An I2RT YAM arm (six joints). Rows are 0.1 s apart.
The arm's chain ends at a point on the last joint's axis. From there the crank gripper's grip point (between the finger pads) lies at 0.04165 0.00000 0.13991 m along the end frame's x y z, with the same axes.
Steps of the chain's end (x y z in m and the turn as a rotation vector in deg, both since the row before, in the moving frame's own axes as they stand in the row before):
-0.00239, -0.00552, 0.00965, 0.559, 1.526, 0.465
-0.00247, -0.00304, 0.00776, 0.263, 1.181, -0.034
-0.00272, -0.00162, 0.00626, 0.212, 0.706, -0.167
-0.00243, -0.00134, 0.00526, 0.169, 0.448, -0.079
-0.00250, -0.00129, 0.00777, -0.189, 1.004, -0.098
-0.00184, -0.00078, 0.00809, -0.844, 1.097, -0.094
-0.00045, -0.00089, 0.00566, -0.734, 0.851, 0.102
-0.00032, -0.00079, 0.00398, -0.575, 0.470, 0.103
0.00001, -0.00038, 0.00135, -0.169, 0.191, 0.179
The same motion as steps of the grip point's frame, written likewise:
0.00133, -0.00653, 0.00849, 0.559, 1.526, 0.465
0.00040, -0.00371, 0.00687, 0.263, 1.181, -0.034
-0.00100, -0.00226, 0.00573, 0.212, 0.706, -0.167
-0.00134, -0.00181, 0.00493, 0.169, 0.448, -0.079
-0.00005, -0.00090, 0.00702, -0.189, 1.004, -0.098
0.00083, 0.00120, 0.00725, -0.844, 1.097, -0.094
0.00162, 0.00097, 0.00501, -0.734, 0.851, 0.102
0.00082, 0.00069, 0.00363, -0.575, 0.470, 0.103
0.00048, 0.00016, 0.00121, -0.169, 0.191, 0.179

